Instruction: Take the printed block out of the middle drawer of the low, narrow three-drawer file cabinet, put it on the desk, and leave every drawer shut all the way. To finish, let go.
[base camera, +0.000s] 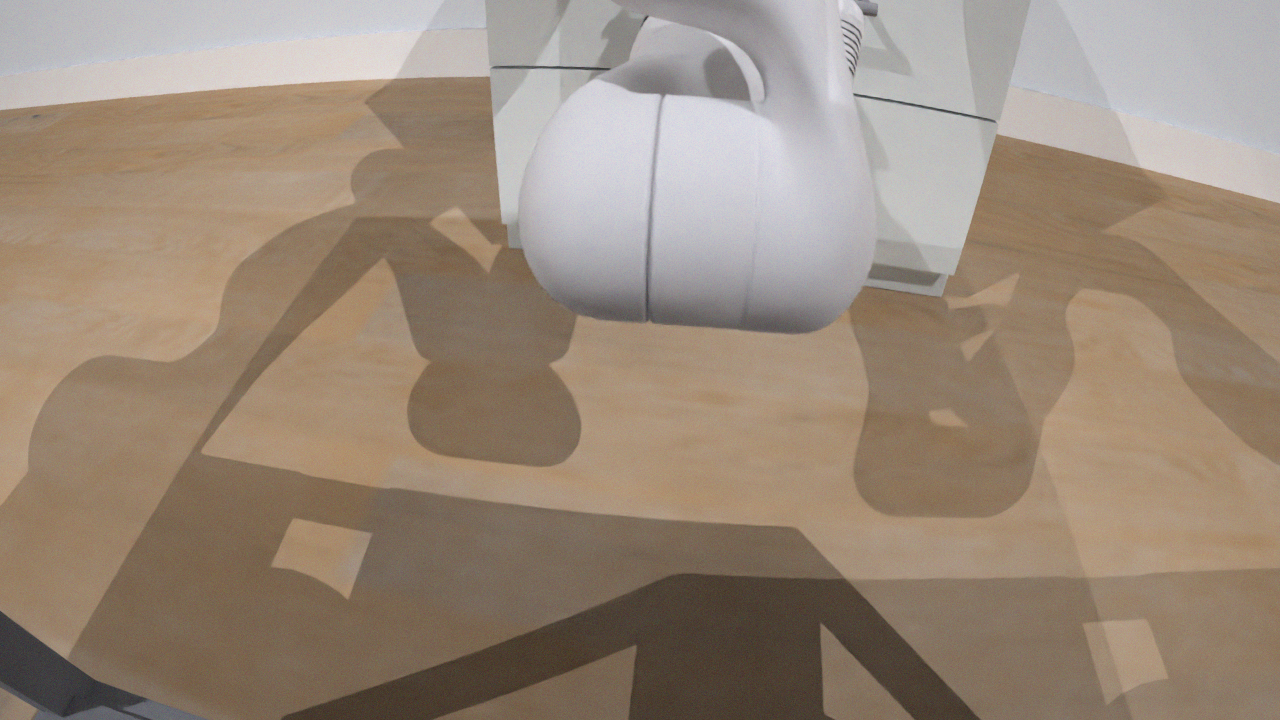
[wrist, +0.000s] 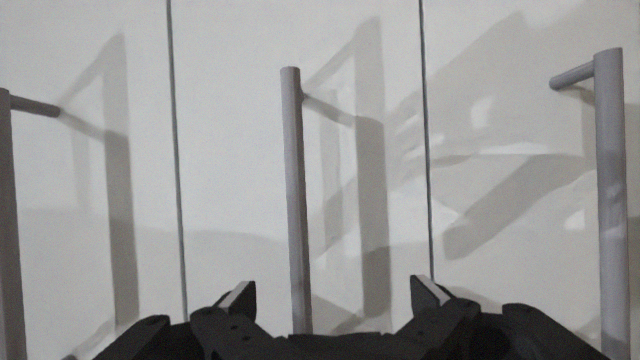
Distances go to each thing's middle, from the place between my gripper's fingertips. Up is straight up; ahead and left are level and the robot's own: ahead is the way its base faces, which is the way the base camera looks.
My gripper is now 25 cm short of the grey drawer (wrist: 301, 142), 5 cm to the left of it and 2 cm below it.
